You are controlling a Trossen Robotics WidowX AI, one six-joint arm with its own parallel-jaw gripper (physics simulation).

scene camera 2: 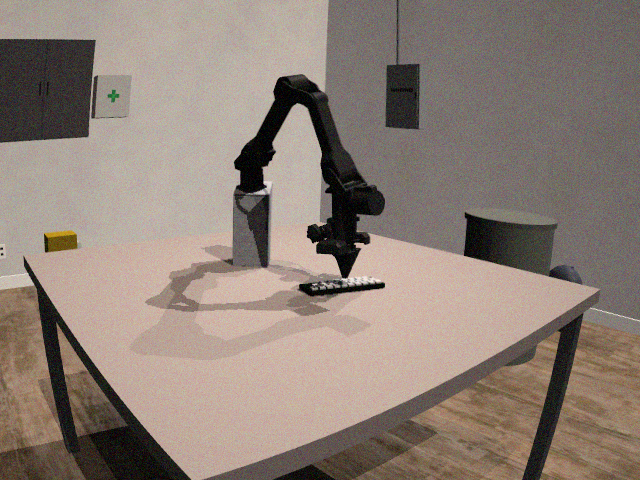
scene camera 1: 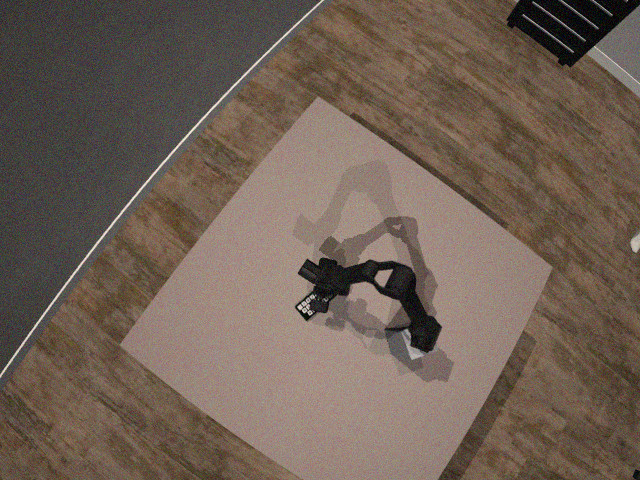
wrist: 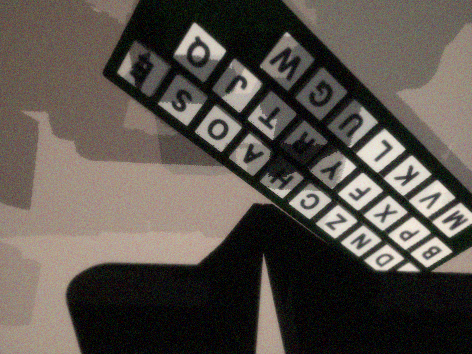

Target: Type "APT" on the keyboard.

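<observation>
The black keyboard with white letter keys lies flat on the table. In the wrist view its letters appear upside down and partly shadowed. The A key is on the row nearest the fingers, the T key is in the middle row, and the P key is further right. My gripper is shut and empty, pointing down. Its tips are very low over the keyboard in scene camera 2; contact cannot be told. In the wrist view they appear beside the near edge, below the H key. The arm partly hides the keyboard from above.
The arm stands on a pale block on the table. Beyond the table are a dark green drum and a yellow box. Arm shadows fall across the tabletop and some keys.
</observation>
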